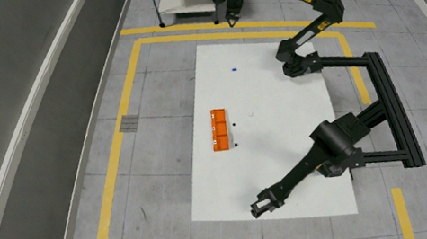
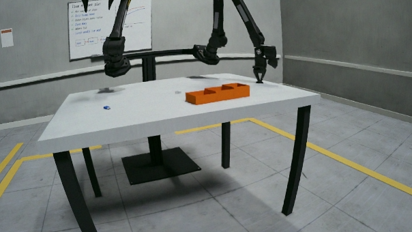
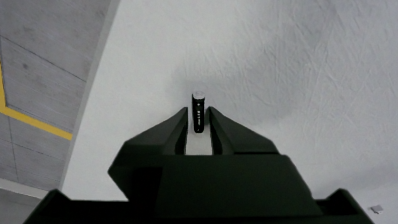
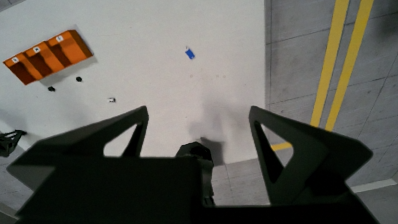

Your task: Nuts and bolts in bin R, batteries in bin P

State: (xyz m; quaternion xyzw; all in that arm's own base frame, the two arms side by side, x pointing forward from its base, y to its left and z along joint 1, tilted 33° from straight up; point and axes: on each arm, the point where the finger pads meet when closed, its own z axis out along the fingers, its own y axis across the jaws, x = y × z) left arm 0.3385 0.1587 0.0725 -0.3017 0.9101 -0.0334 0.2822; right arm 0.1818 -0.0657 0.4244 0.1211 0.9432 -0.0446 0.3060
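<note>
The black elongated item lies 1 cm below my left hand. Round my left hand: pale part 50 cm to the right, 3 cm behind; then blue item 85 cm to the right, 2 cm ahead, 1 cm below; then orange bin 43 cm to the right, 18 cm ahead, 1 cm above.
</note>
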